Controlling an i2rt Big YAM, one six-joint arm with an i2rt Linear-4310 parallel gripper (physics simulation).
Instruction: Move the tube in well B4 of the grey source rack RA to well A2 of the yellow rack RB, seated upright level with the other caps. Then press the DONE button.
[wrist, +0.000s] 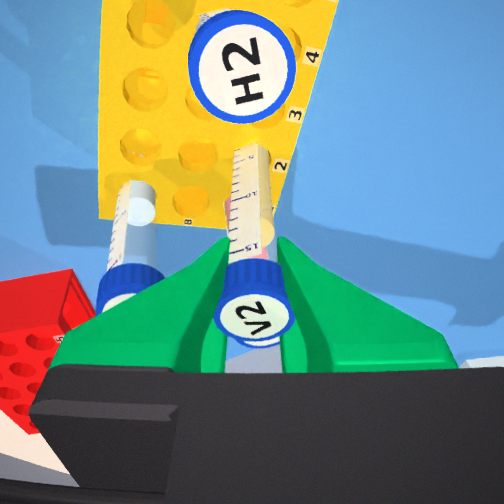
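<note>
My gripper (253, 260), with green fingers, is shut on a tube (248, 210) with a blue cap marked V2 (254, 316). The tube points away from the camera toward the yellow rack RB (200, 110), its far end over the rack's near right edge beside the label 2 (281, 165). Whether its tip is inside a well I cannot tell. A tube with a blue cap marked H2 (242, 66) stands in the yellow rack near labels 3 and 4. Another blue-capped tube (131, 240) sits at the rack's near left corner.
A red rack (30, 340) with several empty wells lies at the lower left. The yellow rack has several empty wells (145, 89). A pale object edge shows at the right (482, 361). The gripper's black body (260, 430) fills the bottom of the view.
</note>
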